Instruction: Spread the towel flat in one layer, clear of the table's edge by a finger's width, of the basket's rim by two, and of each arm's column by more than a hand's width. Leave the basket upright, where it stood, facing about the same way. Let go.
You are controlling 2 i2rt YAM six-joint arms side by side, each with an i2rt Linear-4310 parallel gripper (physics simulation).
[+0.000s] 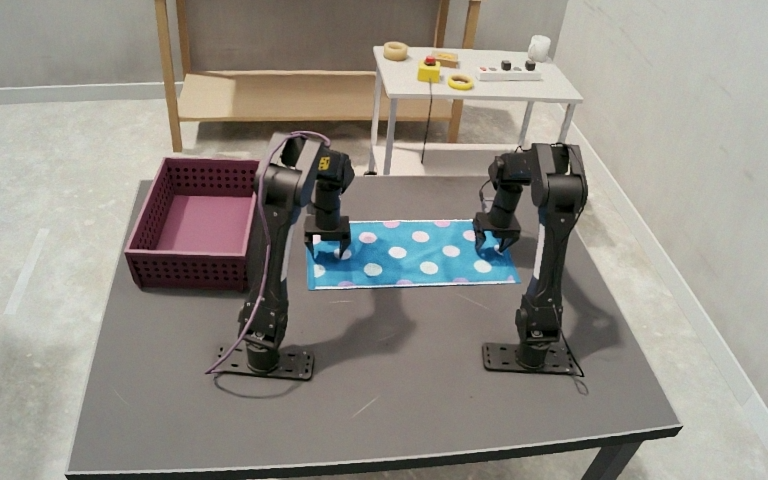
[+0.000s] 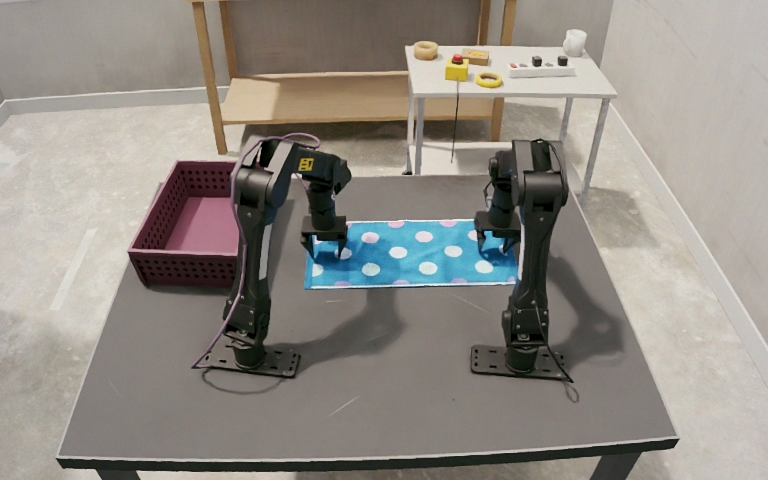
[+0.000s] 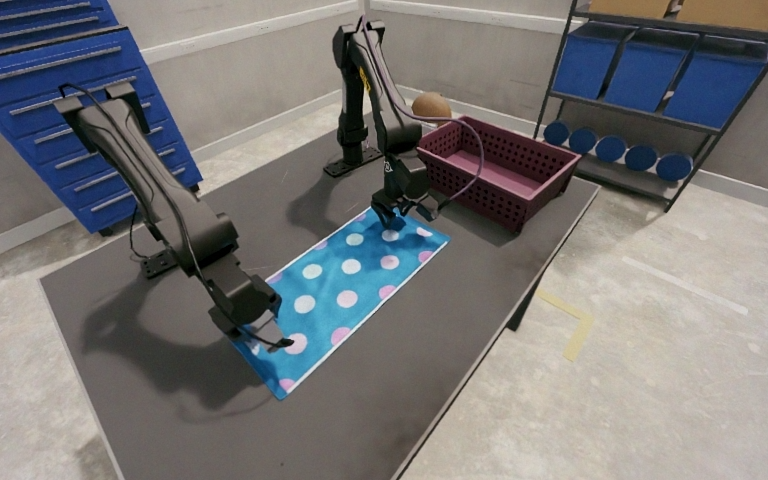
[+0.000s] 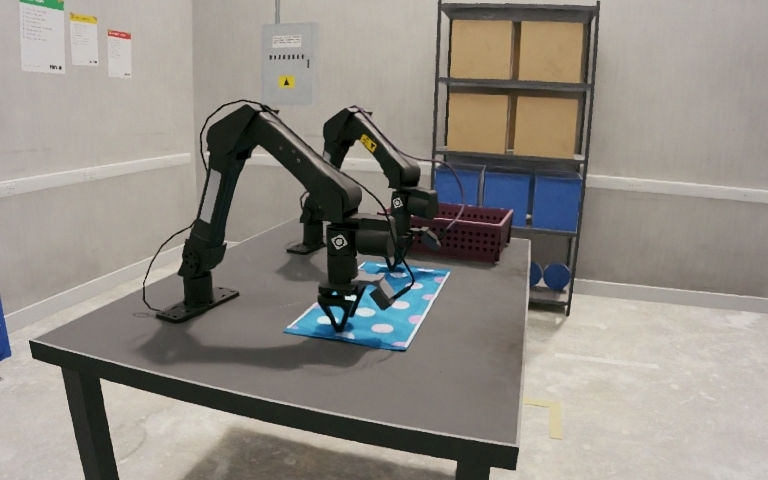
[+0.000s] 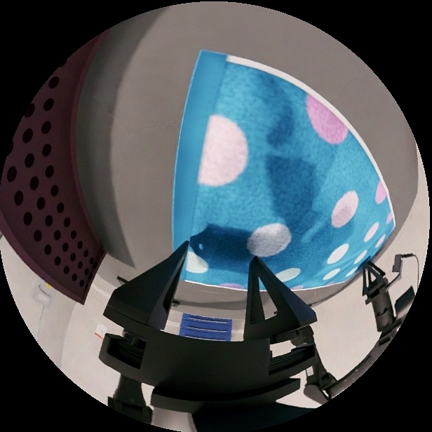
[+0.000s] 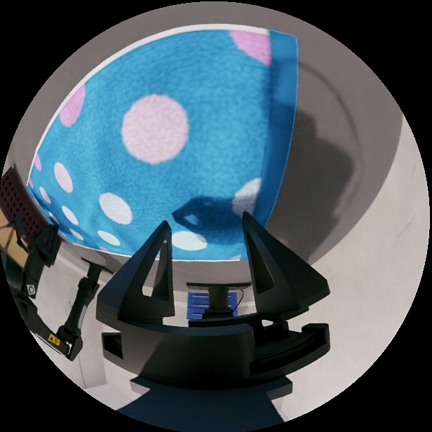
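A blue towel with white and pink dots lies spread on the table in a long rectangle, with faint ripples; its corners look unfolded. My left gripper is open at the towel's end nearer the basket, fingertips just over the cloth. My right gripper is open at the other end, its tips just over the cloth. The maroon basket stands upright, apart from the towel.
The grey table bears both arm bases, the left one and the right one. A purple cable runs along my left arm. A white side table stands beyond the far edge.
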